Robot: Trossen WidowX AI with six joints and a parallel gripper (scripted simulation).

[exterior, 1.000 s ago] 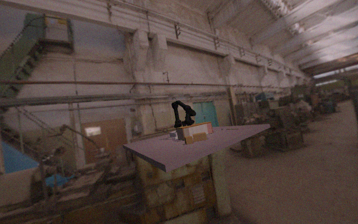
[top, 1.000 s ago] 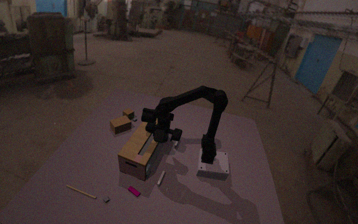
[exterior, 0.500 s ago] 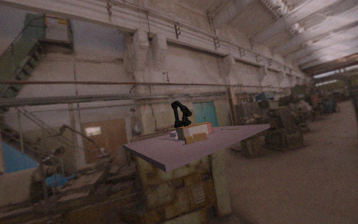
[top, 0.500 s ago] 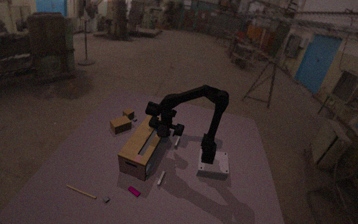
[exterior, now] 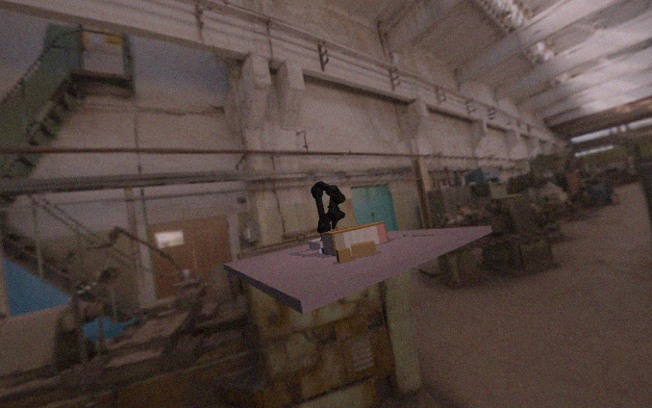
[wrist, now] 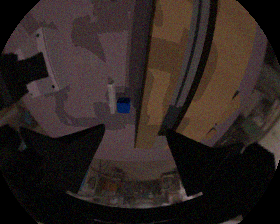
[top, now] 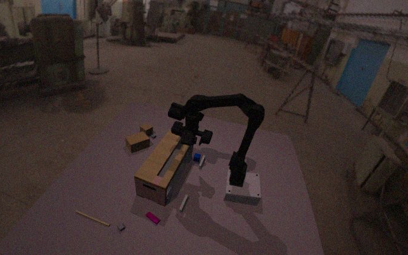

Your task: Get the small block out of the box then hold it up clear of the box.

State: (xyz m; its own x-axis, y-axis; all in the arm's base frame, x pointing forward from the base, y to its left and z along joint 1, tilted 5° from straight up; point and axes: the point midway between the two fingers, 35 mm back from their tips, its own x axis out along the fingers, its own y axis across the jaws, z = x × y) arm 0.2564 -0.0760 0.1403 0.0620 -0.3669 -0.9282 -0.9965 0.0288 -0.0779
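Now: the blue block 4 cm behind my gripper tip, 4 cm to the right of it and 12 cm below it. From my gripper tip the other things lie so: yellow rod: 26 cm ahead, 51 cm to the left, 14 cm below; then box: 4 cm ahead, 13 cm to the left, 8 cm below.
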